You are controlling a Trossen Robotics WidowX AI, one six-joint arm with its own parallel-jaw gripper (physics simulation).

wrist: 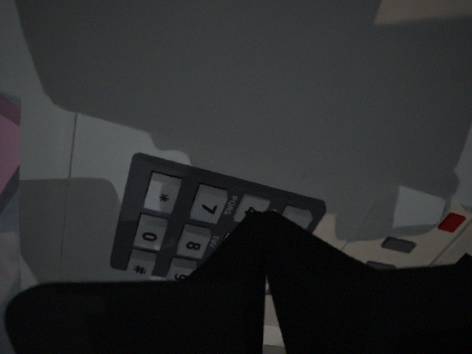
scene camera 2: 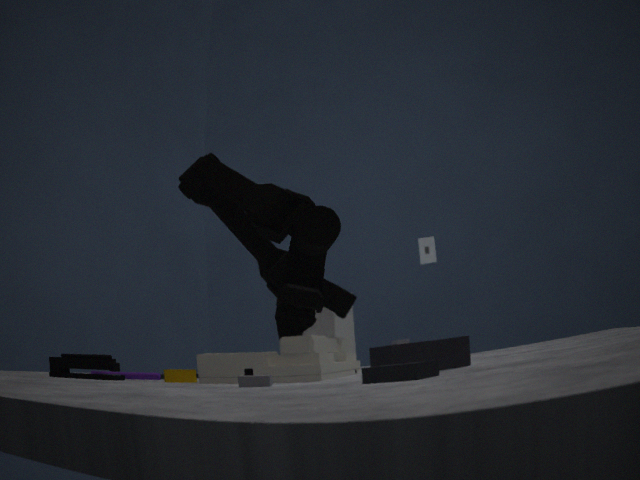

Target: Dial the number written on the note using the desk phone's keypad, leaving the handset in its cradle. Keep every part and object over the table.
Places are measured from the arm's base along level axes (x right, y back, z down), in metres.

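Pixels of known places: gripper, fingertip midpoint: (wrist: 261, 224); arm's base at its link origin: (scene camera 2: 327, 310).
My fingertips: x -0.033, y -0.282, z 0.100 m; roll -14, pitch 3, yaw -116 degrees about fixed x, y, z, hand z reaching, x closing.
Note:
Ahead of a thing's pixels: the offset from my fingertips to its top centre. "pt": to the spot under its first point.
The desk phone's dark keypad {pt dx -0.009, dy +0.035, dz +0.003 m} (wrist: 170, 165) lies across the middle of the wrist view, its labels turned sideways. The 7 key {dx -0.002, dy +0.020, dz -0.003 m} (wrist: 209, 204), 8 key {dx +0.014, dy +0.019, dz -0.003 m} (wrist: 193, 245), 0 key {dx +0.015, dy +0.033, dz -0.003 m} (wrist: 150, 235) and star key {dx -0.001, dy +0.034, dz -0.003 m} (wrist: 164, 192) are readable. My gripper (wrist: 261, 224) is shut and empty; its dark tips overlap the lower edge of the 4 key {dx -0.003, dy +0.005, dz +0.000 m} (wrist: 254, 204) and hide the keys below it. I cannot tell whether they touch. In scene camera 2, the pale phone body {pt dx +0.006, dy -0.143, dz +0.002 m} (scene camera 2: 237, 365) stands below the dark arm, and the fingertips cannot be made out. No readable note or clearly identifiable handset shows.
A red button {pt dx -0.023, dy -0.072, dz +0.004 m} (wrist: 451, 222) and a grey button {pt dx -0.006, dy -0.058, dz +0.003 m} (wrist: 398, 244) lie right of the keypad. A pink item {pt dx +0.013, dy +0.086, dz +0.018 m} (wrist: 7, 145) shows at the left edge. Dark boxes {dx -0.229, dy -0.147, dz -0.014 m} (scene camera 2: 423, 353) stand right of the phone. A yellow block {dx +0.128, dy -0.104, dz +0.008 m} (scene camera 2: 179, 375), purple strip {dx +0.278, dy -0.066, dz +0.015 m} (scene camera 2: 142, 376) and black object {dx +0.294, dy -0.154, dz -0.013 m} (scene camera 2: 85, 361) lie left.

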